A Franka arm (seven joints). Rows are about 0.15 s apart.
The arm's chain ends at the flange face. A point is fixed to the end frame.
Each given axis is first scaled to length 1.
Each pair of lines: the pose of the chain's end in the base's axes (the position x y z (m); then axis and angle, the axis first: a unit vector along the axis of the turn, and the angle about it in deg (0 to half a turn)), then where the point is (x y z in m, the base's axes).
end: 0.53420 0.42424 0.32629 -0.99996 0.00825 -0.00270 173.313
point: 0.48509 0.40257 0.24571
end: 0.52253 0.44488 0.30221 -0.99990 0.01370 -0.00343 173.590
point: 0.47324 0.42336 0.22169
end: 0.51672 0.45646 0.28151 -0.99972 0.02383 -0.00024 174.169
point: 0.46639 0.43513 0.20158
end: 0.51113 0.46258 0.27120 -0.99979 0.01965 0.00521 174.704
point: 0.46015 0.44008 0.19201
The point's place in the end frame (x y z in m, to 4 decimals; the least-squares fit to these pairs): -0.0491 0.0317 0.0772
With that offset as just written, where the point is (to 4 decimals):
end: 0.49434 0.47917 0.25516 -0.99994 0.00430 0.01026 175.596
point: 0.4434 0.4539 0.1768
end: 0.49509 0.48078 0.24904 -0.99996 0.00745 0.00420 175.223
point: 0.4449 0.4563 0.1699
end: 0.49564 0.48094 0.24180 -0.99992 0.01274 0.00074 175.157
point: 0.4457 0.4571 0.1623
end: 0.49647 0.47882 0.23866 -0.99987 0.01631 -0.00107 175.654
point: 0.4466 0.4547 0.1592
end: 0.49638 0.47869 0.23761 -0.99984 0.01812 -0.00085 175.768
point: 0.4464 0.4546 0.1583
